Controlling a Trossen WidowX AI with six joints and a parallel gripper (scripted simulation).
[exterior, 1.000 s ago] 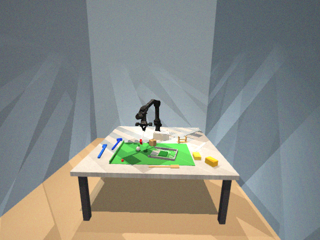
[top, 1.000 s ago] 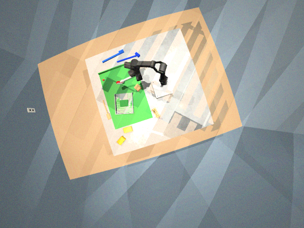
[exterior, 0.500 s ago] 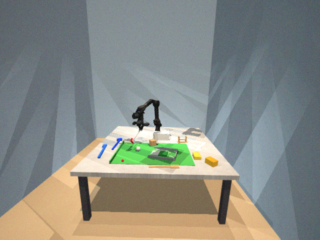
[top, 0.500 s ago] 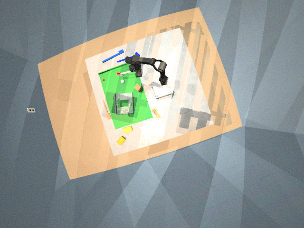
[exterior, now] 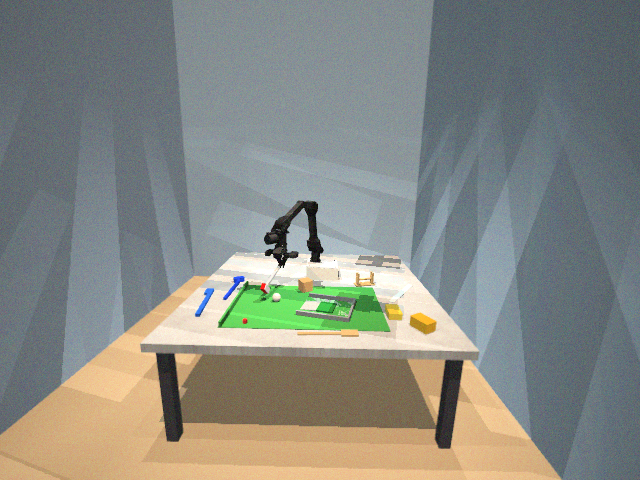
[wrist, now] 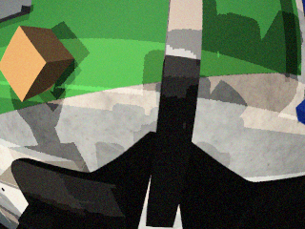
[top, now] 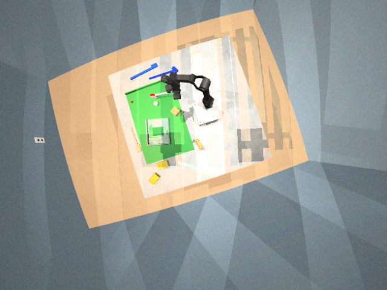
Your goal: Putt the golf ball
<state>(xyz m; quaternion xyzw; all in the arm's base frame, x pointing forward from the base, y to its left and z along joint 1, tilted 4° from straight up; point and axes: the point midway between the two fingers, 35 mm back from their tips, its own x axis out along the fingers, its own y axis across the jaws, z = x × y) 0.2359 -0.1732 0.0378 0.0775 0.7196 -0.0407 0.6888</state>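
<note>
Now: the tan cube 70 mm ahead of my gripper tip, 150 mm to the left of it and 70 mm below it. The rest, counted from my gripper tip: red putter: 120 mm ahead, 20 mm to the right; then white golf ball: 230 mm ahead, 20 mm to the left, 80 mm below; then grey frame: 270 mm ahead, 300 mm to the left, 100 mm below.
</note>
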